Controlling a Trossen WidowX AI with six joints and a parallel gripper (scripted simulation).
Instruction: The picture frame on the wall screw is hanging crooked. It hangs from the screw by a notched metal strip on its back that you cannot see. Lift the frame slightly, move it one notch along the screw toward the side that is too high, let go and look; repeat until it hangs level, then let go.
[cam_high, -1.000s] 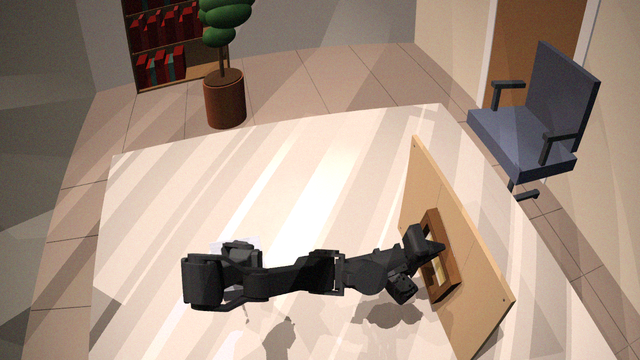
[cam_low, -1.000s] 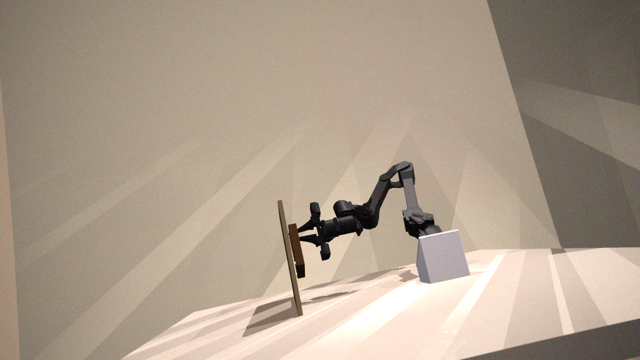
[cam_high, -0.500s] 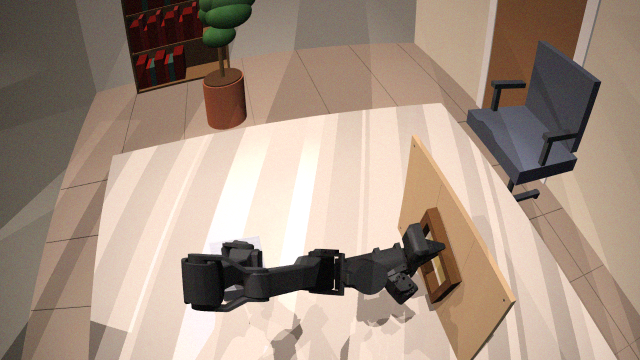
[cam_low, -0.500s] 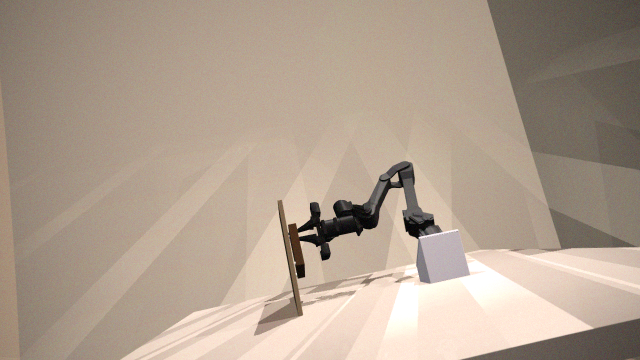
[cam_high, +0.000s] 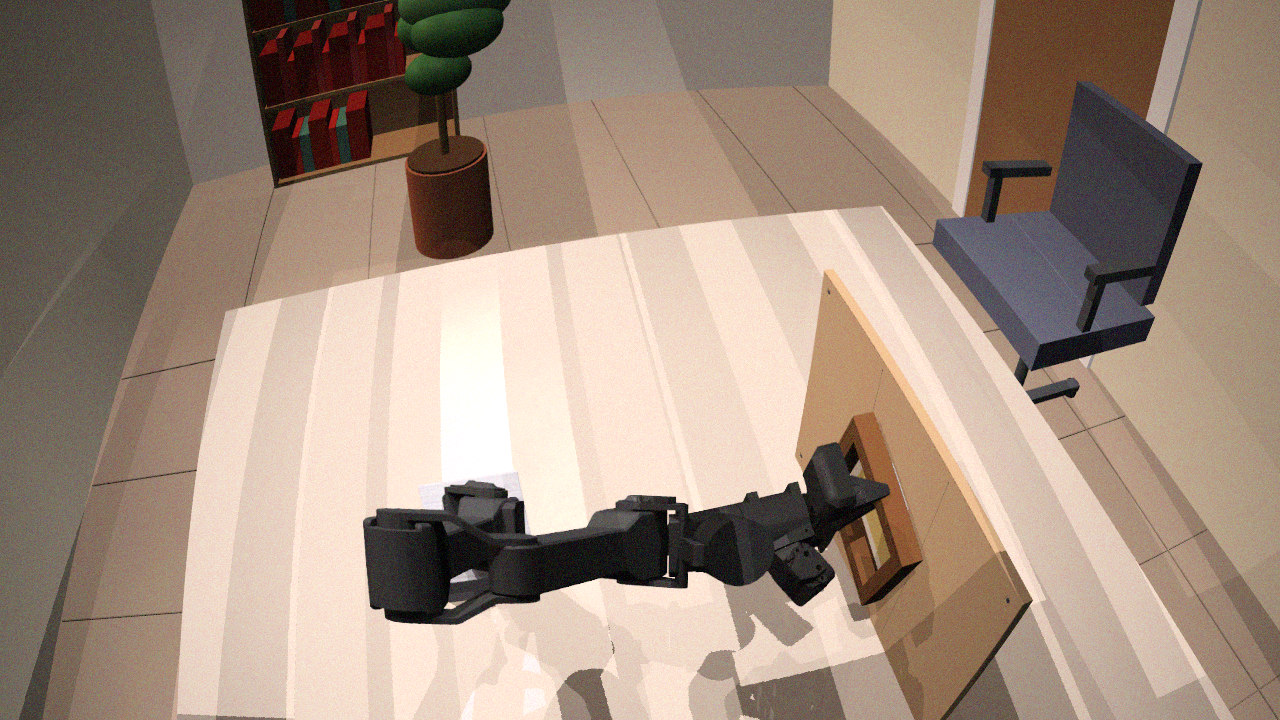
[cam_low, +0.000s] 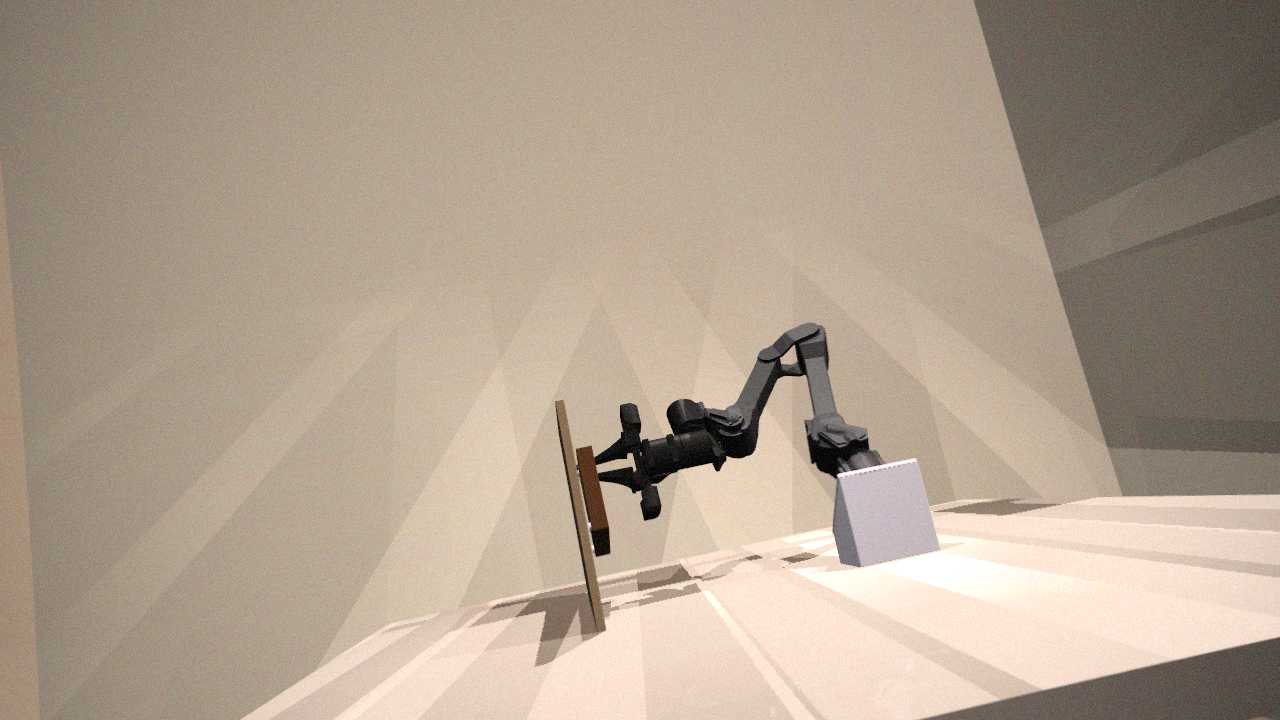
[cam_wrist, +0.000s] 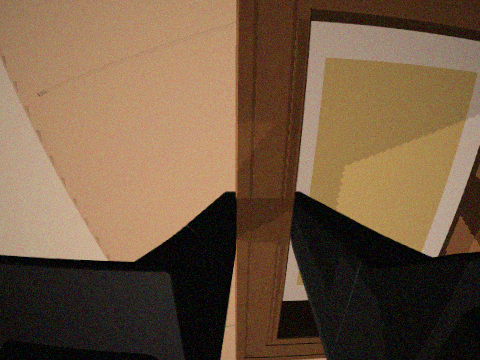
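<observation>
The picture frame lies 5 cm below my gripper tip, 2 cm to the left of it and 1 cm ahead of it. From my gripper tip the other things lie so: board wall: 6 cm below, 2 cm to the left, 2 cm ahead.
</observation>
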